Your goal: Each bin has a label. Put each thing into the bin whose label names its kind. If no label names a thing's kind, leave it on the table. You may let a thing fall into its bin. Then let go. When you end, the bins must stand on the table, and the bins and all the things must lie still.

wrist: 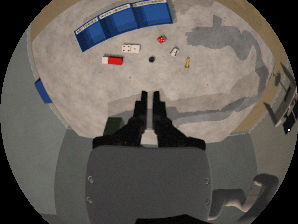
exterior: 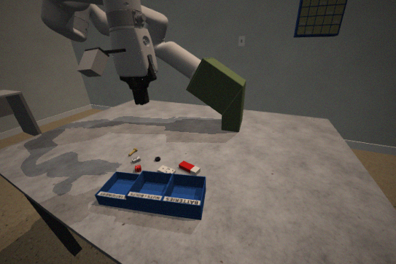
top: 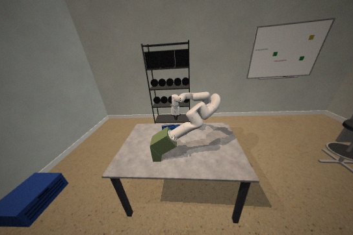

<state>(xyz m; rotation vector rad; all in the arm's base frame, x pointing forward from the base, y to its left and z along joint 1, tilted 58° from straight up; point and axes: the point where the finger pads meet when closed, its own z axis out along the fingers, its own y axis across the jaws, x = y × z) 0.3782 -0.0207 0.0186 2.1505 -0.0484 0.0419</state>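
My hand is 20 cm above the blue bin, 12 cm short of it and 8 cm to the right of it. Round my hand: black nut (22 cm below, 2 cm behind); then red die (21 cm below, 5 cm ahead, 3 cm to the right); then small silver piece (21 cm below, 7 cm to the right, 1 cm ahead).
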